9 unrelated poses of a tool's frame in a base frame.
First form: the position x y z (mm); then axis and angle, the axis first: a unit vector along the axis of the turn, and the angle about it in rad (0 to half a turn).
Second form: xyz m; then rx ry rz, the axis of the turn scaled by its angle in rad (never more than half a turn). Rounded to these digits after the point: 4 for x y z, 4 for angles.
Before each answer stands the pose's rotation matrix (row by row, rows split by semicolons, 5 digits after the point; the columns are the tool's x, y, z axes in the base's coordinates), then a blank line. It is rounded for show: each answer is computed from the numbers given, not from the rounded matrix.
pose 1, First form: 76.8, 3.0, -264.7, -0.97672, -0.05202, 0.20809, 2.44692
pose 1, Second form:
0.91865 -0.04336 -0.39270; 0.22305 -0.76348 0.60609; -0.32610 -0.64438 -0.69169

0.0768, 0.0030, -0.2647, -2.3900, -0.1273, 0.5092
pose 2, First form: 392.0, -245.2, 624.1, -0.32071, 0.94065, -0.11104, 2.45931
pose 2, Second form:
-0.59345 -0.46580 0.65639; -0.60583 0.79542 0.01671; -0.52989 -0.38774 -0.75424

0.3920, -0.2452, 0.6241, -0.7887, 2.3133, -0.2731
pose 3, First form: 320.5, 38.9, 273.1, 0.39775, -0.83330, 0.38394, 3.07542
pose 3, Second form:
-0.68175 -0.68755 0.24999; -0.63677 0.38944 -0.66547; 0.36019 -0.61287 -0.70332

0.3205, 0.0389, 0.2731, 1.2232, -2.5627, 1.1808
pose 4, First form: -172.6, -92.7, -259.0, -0.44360, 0.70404, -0.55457, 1.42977
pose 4, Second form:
0.30968 0.28065 0.90848; -0.81748 0.56656 0.10364; -0.48562 -0.77475 0.40488

-0.1726, -0.0927, -0.2590, -0.6342, 1.0066, -0.7929
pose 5, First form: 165.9, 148.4, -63.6, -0.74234, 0.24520, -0.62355, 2.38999
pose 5, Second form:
0.22308 0.11076 0.96849; -0.74077 -0.62655 0.24228; 0.63364 -0.77147 -0.05772

0.1659, 0.1484, -0.0636, -1.7742, 0.5860, -1.4903
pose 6, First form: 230.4, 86.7, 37.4, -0.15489, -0.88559, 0.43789, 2.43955
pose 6, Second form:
-0.72122 -0.04088 -0.69150; 0.52468 0.61954 -0.58385; 0.45228 -0.78390 -0.42538

0.2304, 0.0867, 0.0374, -0.3779, -2.1604, 1.0683
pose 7, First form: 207.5, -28.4, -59.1, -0.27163, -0.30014, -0.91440, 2.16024
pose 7, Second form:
-0.44110 0.88695 0.13696; -0.63325 -0.41574 0.65281; 0.63595 0.20122 0.74504

0.2075, -0.0284, -0.0591, -0.5868, -0.6484, -1.9753
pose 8, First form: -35.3, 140.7, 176.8, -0.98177, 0.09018, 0.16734, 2.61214
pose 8, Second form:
0.93268 -0.24947 -0.26054; -0.08043 -0.84793 0.52397; -0.35163 -0.46774 -0.81091

-0.0353, 0.1407, 0.1768, -2.5645, 0.2356, 0.4371
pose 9, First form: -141.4, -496.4, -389.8, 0.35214, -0.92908, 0.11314, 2.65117
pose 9, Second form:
-0.64874 -0.66906 -0.36261; -0.56249 0.74252 -0.36370; 0.51258 -0.03199 -0.85804

-0.1414, -0.4964, -0.3898, 0.9336, -2.4632, 0.3000
